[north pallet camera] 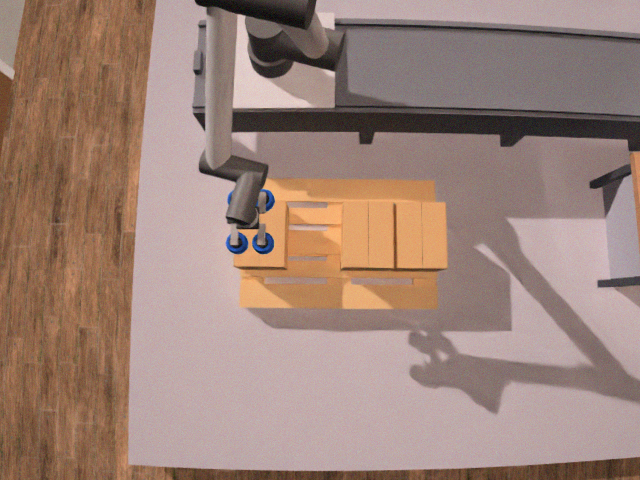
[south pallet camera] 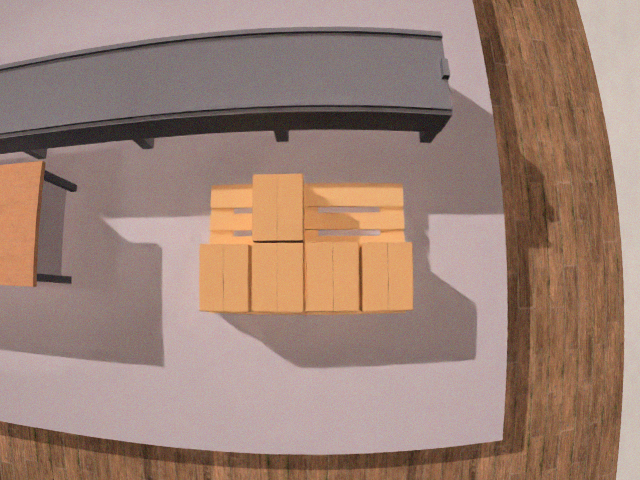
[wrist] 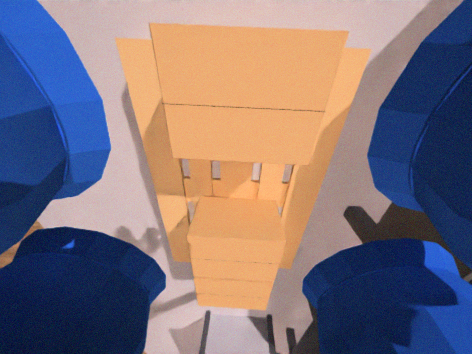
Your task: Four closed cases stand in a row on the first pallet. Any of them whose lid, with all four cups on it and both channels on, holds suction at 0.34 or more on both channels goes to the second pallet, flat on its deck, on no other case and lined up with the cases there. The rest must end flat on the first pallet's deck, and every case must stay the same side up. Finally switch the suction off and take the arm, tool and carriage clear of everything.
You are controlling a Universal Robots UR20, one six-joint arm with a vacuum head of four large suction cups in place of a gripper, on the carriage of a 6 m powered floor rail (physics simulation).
Labels:
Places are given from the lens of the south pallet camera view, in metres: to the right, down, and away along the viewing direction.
pallet [south pallet camera: 388, 196]: 0.42, -0.27, 2.74
case [south pallet camera: 278, 199]: -0.23, -0.23, 2.48
case [south pallet camera: 385, 268]: 0.36, 0.16, 2.44
case [south pallet camera: 225, 270]: -0.52, 0.17, 2.44
case [south pallet camera: 278, 269]: -0.23, 0.16, 2.44

